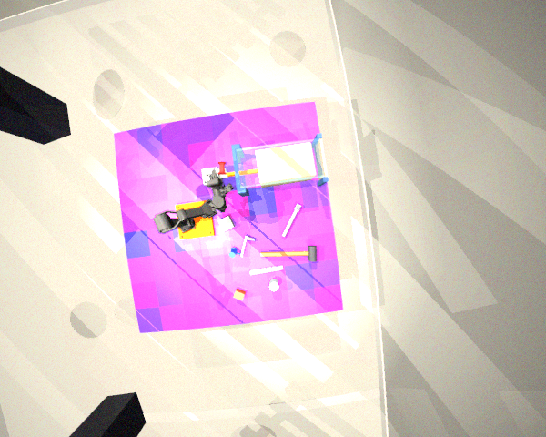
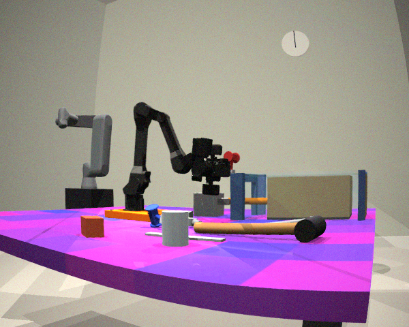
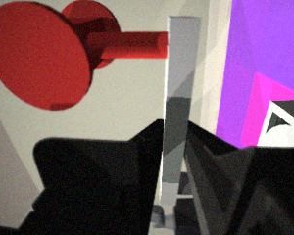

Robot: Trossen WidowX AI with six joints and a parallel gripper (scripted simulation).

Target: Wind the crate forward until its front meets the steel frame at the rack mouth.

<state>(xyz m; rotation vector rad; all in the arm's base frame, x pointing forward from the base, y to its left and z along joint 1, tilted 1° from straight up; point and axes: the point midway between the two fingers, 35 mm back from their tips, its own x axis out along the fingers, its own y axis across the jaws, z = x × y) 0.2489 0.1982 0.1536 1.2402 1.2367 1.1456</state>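
The red knob lies 50 mm ahead of my gripper tip, 20 mm to the right of it and 40 mm above it. Round my gripper tip: hand winch: 60 mm behind, 10 mm to the right, 140 mm below; red-knobbed winch handle: 10 mm ahead, 10 mm to the right, 10 mm above; blue frame: 110 mm ahead, 20 mm to the right, 70 mm below.
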